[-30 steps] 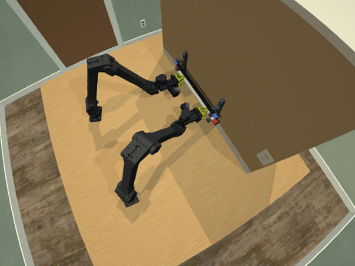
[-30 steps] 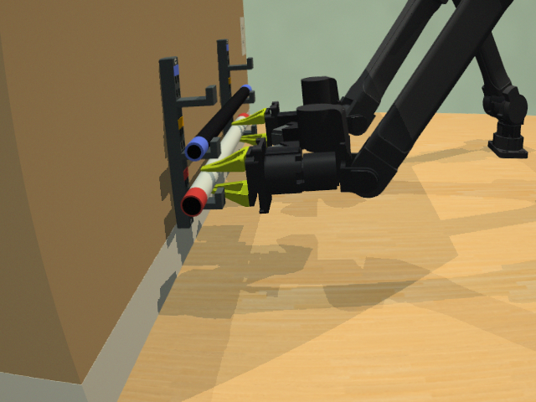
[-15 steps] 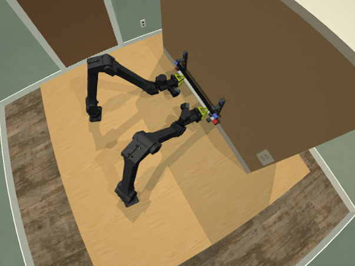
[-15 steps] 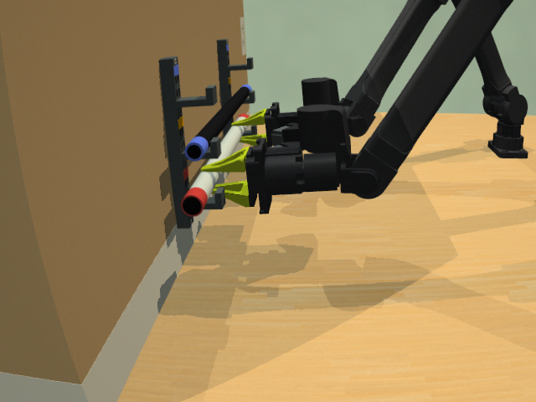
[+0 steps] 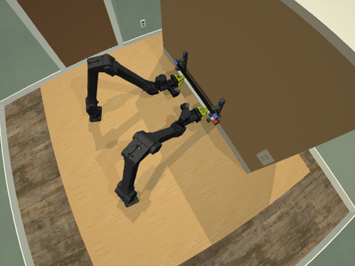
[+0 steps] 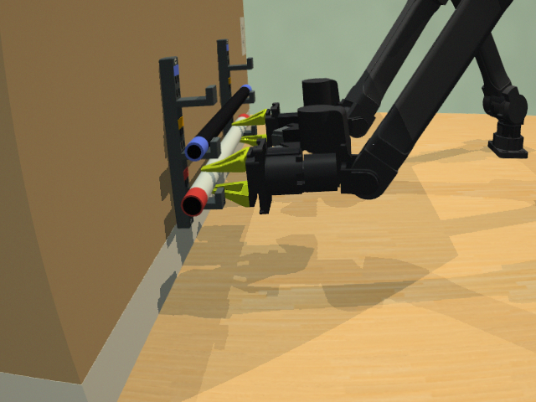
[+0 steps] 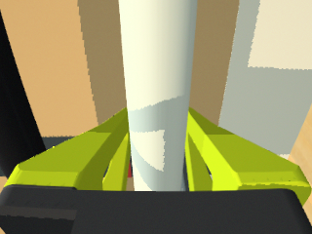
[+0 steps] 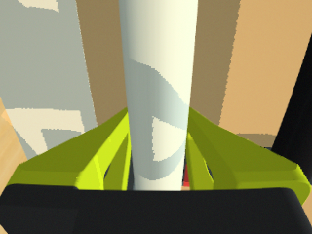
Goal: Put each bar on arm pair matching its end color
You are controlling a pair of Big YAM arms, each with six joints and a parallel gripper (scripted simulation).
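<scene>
The grey baseboard lies 4 cm ahead of my right hand, 12 cm to the left of it and 8 cm below it. From my right hand the other things lie so: brown wall 19 cm ahead, 12 cm to the left, 33 cm above; then black bar 1 cm behind, 15 cm to the left, 7 cm above.
My left hand is 15 cm to the left of the black bar, 7 cm below it and 1 cm past it. The rest, counted from my left hand: grey baseboard 18 cm to the right, 8 cm below, 4 cm ahead; then brown wall 33 cm above, 19 cm ahead, 18 cm to the right.
</scene>
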